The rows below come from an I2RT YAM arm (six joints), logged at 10 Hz.
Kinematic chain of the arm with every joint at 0, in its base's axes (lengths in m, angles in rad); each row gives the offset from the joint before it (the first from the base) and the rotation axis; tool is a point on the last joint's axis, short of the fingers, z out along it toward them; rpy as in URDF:
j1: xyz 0 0 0.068 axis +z
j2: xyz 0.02 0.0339 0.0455 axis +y
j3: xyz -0.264 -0.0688 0 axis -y
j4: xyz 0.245 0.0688 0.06 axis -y
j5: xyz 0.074 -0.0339 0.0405 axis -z
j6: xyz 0.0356 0 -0.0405 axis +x
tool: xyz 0 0 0 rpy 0 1.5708 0
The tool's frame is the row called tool.
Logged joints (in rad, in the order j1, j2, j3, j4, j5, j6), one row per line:
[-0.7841, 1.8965, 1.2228, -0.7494, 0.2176, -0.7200]
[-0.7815, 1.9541, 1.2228, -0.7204, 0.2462, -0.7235]
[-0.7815, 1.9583, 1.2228, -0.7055, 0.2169, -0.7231]
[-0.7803, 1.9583, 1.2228, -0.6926, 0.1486, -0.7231]
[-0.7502, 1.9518, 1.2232, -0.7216, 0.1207, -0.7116]
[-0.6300, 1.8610, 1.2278, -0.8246, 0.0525, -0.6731]
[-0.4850, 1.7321, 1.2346, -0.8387, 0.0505, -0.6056]
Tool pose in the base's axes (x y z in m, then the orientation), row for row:
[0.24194, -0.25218, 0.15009, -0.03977, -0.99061, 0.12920, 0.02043]
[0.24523, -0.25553, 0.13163, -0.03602, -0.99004, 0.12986, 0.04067]
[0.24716, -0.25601, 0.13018, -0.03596, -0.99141, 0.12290, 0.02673]
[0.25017, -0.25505, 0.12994, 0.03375, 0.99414, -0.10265, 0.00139]
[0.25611, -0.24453, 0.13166, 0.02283, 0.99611, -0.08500, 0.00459]
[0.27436, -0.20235, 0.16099, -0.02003, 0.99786, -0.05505, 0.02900]
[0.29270, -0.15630, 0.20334, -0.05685, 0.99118, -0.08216, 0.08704]
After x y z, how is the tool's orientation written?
As a quaternion, x y z w.
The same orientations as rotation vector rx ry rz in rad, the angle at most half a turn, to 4 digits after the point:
[-0.1233, -3.0723, 0.4007]
[-0.1103, -3.0323, 0.3977]
[-0.1111, -3.0627, 0.3797]
[0.1059, 3.1204, -0.3222]
[0.0715, 3.1203, -0.2663]
[-0.0618, 3.0783, -0.1698]
[-0.1693, 2.9523, -0.2447]

